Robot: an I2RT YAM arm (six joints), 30 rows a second.
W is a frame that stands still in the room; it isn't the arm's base.
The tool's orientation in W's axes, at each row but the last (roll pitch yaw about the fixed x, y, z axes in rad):
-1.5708, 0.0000, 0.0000
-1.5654, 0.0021, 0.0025
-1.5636, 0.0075, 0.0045
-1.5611, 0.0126, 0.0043
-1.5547, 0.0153, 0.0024
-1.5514, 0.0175, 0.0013
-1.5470, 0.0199, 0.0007
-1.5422, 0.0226, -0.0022
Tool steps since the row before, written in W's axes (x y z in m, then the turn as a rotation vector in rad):
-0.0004, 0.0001, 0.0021, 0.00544, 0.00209, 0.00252
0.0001, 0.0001, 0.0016, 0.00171, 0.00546, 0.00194
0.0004, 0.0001, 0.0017, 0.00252, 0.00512, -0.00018
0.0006, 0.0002, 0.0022, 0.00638, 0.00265, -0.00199
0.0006, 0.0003, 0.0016, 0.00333, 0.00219, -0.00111
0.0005, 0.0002, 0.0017, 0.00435, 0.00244, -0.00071
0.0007, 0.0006, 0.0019, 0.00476, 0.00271, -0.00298
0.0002, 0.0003, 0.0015, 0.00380, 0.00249, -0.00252
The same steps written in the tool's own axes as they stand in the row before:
-0.0004, -0.0021, 0.0001, 0.00544, -0.00252, 0.00209
0.0001, -0.0016, 0.0001, 0.00172, -0.00191, 0.00547
0.0004, -0.0017, 0.0001, 0.00254, 0.00020, 0.00511
0.0006, -0.0022, 0.0002, 0.00642, 0.00193, 0.00260
0.0006, -0.0016, 0.0003, 0.00335, 0.00109, 0.00216
0.0005, -0.0017, 0.0002, 0.00436, 0.00068, 0.00242
0.0007, -0.0019, 0.0006, 0.00482, 0.00295, 0.00264
0.0002, -0.0015, 0.0003, 0.00385, 0.00250, 0.00243

